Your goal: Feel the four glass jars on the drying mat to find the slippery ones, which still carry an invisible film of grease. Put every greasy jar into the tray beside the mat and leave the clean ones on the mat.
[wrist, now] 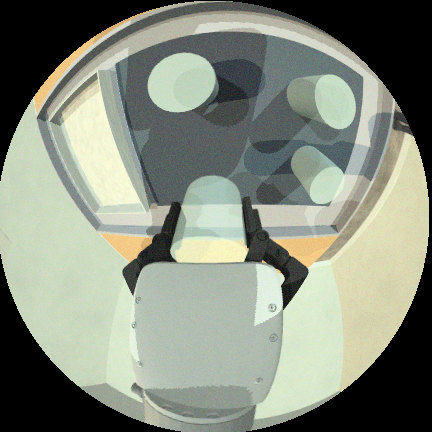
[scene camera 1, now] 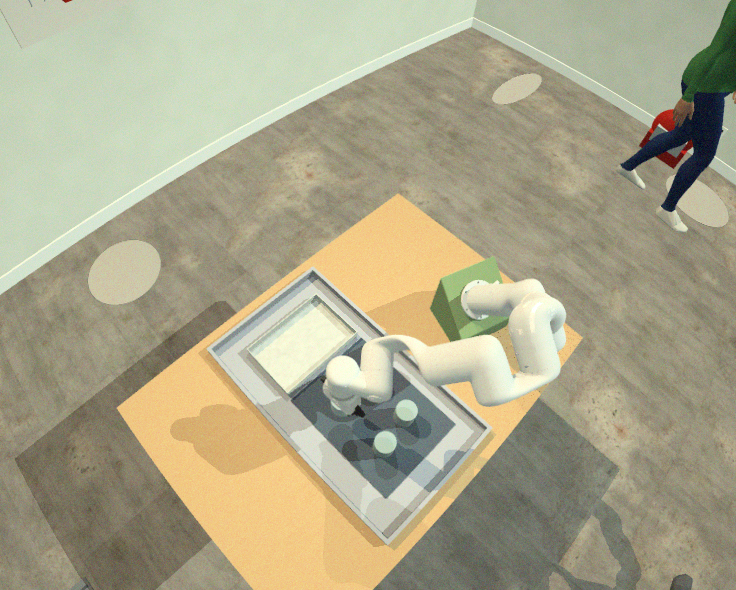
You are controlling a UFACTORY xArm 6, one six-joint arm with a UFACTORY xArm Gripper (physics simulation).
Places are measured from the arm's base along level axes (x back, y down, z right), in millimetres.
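Pixels of known places: gripper, fingertip midpoint: (wrist: 211, 208); arm's base, origin of the base link: (scene camera 1: 477, 299).
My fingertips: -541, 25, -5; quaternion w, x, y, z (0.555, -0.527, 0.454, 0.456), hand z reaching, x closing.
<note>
Ahead of a thing's pixels: the offset from my fingertips to its top centre, as dx, dy, dz. Level surfaces: height alone.
My gripper (scene camera 1: 344, 406) (wrist: 211, 208) is shut on a pale green glass jar @[-2, -57, -1] (wrist: 212, 220), which stands upright between the black fingers and appears raised above the dark drying mat @[dy +105] (scene camera 1: 393, 479) (wrist: 190, 145). The arm hides this jar in the scene view. Two jars stand on the mat away from the tray: one on the robot's side (scene camera 1: 406, 411) (wrist: 335, 101) and another jar @[+34, +31, -156] (scene camera 1: 385, 442) (wrist: 326, 192) on the far side. A fourth jar @[+125, +31, +37] (wrist: 181, 82) stands near the tray, hidden in the scene view. The cream tray @[+34, +78, +263] (scene camera 1: 301, 347) (wrist: 95, 155) holds no jar.
A large grey rimmed surround (scene camera 1: 363, 491) encloses the mat and tray on the orange table @[dy +109] (scene camera 1: 245, 510). The arm reaches across from its green base (scene camera 1: 454, 295). A person (scene camera 1: 706, 122) is at the room's far right.
</note>
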